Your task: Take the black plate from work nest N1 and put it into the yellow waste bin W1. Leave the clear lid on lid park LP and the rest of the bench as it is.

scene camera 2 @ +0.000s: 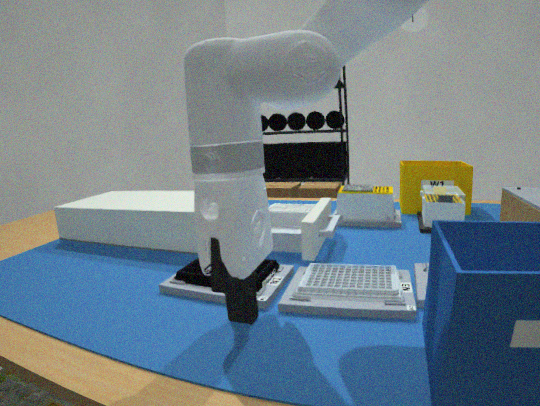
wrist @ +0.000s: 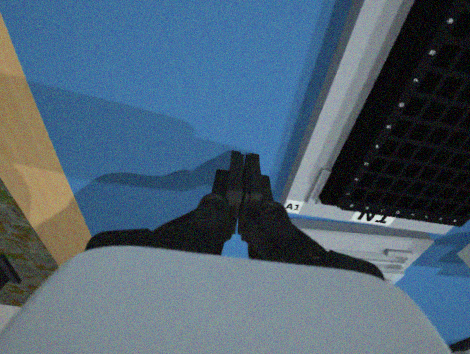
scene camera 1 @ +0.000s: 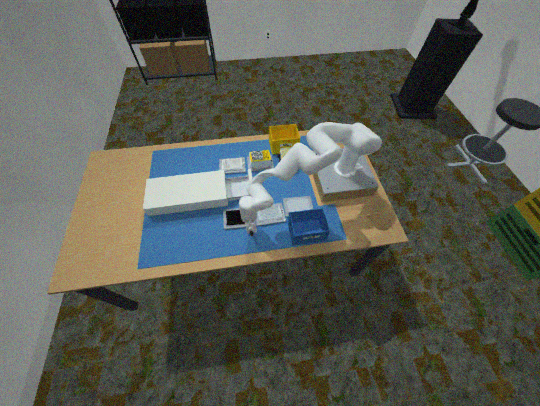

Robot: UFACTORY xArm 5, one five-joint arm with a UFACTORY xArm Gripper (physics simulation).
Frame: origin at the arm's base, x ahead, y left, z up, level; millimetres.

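Seen in the pictures: gripper, fingertip midpoint: (scene camera 2: 243, 319) (wrist: 241, 172) (scene camera 1: 251, 231); arm's base, link origin: (scene camera 1: 344, 169).
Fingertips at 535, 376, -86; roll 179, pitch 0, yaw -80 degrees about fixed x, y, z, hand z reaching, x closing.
Offsets run from my fingertips to a thing's top centre, as dx, dy, dz. "spot": to the spot under its first point.
The black plate @[+76, -80, +26] (scene camera 1: 233, 218) (scene camera 2: 189, 275) (wrist: 420, 125) sits in work nest N1 @[+76, -80, +17] (scene camera 2: 175, 290) (wrist: 324, 125), a pale grey holder. My gripper (scene camera 1: 251, 232) (scene camera 2: 243, 319) (wrist: 241, 172) is shut and empty, its fingertips together. It points down over the blue mat beside N1, near the A1 corner, apart from the plate. In scene camera 2 the arm hides part of the plate. The yellow waste bin W1 @[-182, -644, +120] (scene camera 1: 284, 133) (scene camera 2: 410, 190) stands at the back of the bench. I cannot read an LP label or tell for certain which pale flat thing is the clear lid.
A pale plate @[-96, -107, +27] (scene camera 1: 270, 214) (scene camera 2: 350, 279) sits in nest N3, beside N1. A blue bin @[-295, -5, +120] (scene camera 1: 308, 225) (scene camera 2: 495, 315) stands farther right. A long white box @[spot: +368, -190, +84] (scene camera 1: 185, 192) (scene camera 2: 125, 222) lies behind N1. A yellow-topped white box @[-31, -484, +77] (scene camera 1: 260, 159) (scene camera 2: 367, 206) stands near W1.
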